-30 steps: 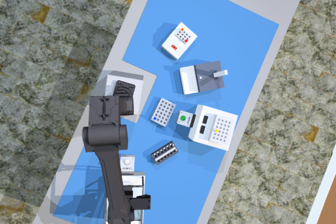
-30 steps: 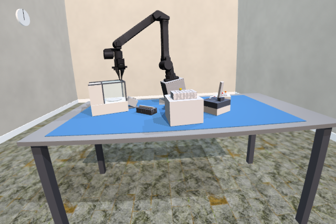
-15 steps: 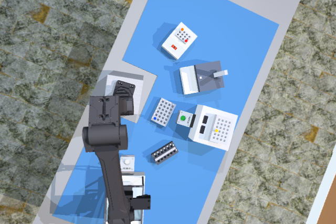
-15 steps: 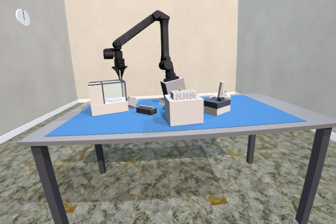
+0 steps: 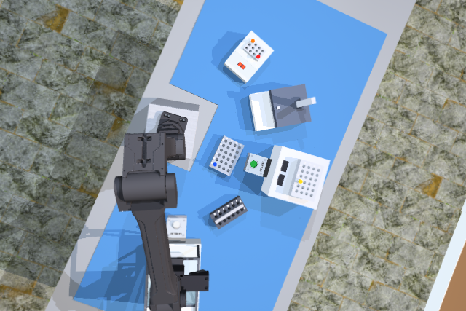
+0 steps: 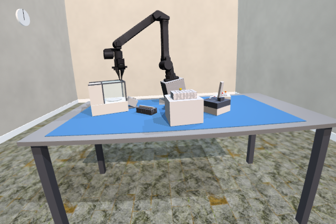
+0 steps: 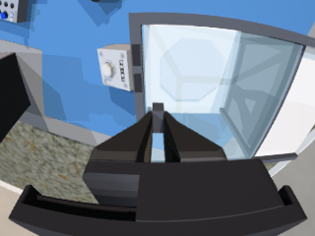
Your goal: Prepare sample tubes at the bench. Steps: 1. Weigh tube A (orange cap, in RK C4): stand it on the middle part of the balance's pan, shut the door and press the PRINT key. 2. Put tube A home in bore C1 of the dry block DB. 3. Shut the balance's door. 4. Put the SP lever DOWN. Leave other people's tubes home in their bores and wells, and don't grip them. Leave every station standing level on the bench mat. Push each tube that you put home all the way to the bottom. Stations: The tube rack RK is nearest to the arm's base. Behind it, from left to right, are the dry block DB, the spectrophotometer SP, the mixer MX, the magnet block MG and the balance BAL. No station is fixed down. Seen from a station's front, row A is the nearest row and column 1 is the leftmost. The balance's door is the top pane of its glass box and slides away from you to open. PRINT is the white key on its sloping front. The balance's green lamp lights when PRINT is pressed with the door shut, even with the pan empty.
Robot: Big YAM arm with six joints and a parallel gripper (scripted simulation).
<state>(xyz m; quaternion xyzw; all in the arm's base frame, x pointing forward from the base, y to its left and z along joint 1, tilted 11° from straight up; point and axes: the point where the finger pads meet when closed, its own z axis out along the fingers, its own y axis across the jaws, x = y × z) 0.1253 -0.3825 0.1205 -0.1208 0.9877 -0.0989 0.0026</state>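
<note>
The balance door lies 30 mm to the right of my hand, 10 mm below it and 10 mm ahead of it. From my hand the other things lie so: tube rack RK (370 mm to the left, 210 mm below, 90 mm ahead); then white key (150 mm below, 90 mm to the left, 20 mm behind); then black magnet block (200 mm below, 170 mm to the left, 150 mm ahead).
</note>
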